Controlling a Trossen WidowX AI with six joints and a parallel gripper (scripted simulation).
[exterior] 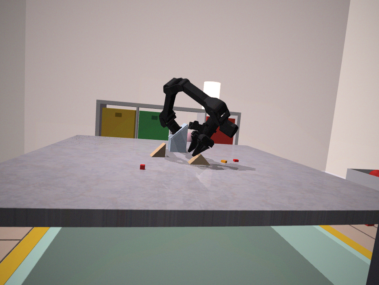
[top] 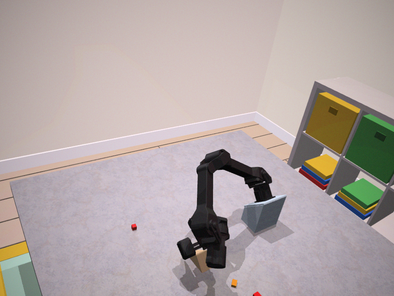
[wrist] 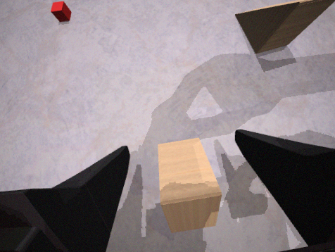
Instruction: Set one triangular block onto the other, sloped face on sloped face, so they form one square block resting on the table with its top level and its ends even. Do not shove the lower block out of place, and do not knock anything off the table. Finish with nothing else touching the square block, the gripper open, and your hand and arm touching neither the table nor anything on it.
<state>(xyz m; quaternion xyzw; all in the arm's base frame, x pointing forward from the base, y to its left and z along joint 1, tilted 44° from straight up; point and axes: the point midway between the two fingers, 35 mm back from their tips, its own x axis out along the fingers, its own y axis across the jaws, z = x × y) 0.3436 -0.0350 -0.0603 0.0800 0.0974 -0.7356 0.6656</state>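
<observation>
Now: gripper tip 4 cm to the right of the block and 2 cm above it. Also, from my gripper tip: orange cube (18 cm to the left, 4 cm below, 4 cm behind).
</observation>
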